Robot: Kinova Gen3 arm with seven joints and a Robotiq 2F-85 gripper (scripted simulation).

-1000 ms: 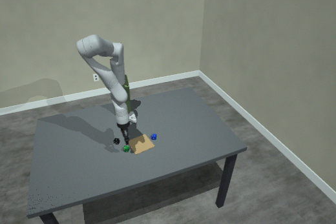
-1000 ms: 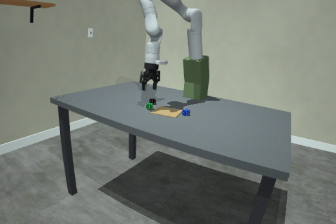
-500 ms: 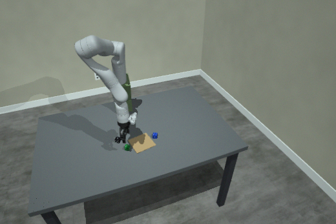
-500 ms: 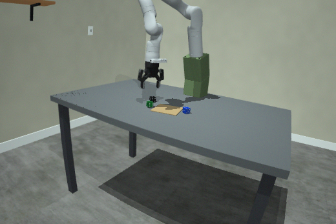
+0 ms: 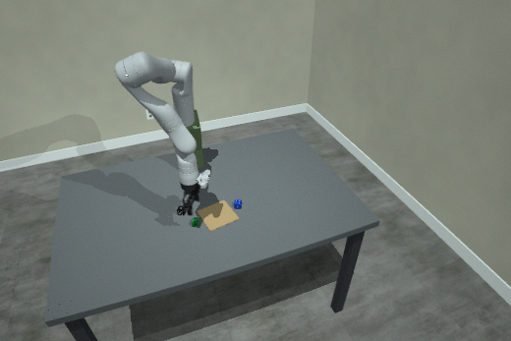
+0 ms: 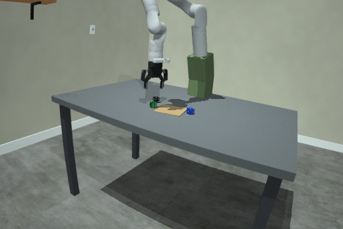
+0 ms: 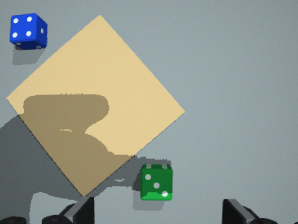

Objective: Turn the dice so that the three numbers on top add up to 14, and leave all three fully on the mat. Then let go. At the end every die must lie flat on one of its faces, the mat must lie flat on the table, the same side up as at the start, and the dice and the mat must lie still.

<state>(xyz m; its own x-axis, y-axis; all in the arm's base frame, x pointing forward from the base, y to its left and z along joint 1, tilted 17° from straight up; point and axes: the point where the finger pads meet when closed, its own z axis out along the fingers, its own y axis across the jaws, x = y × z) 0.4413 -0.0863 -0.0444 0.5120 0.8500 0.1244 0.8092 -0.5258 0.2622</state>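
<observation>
Right now my hand is 90 mm above the green die. The rest, counted from my hand: tan mat: 110 mm below, 100 mm to the left, 20 mm behind; then black die: 90 mm below, 90 mm behind, 40 mm to the right; then blue die: 200 mm to the left, 90 mm below, 40 mm behind.
</observation>
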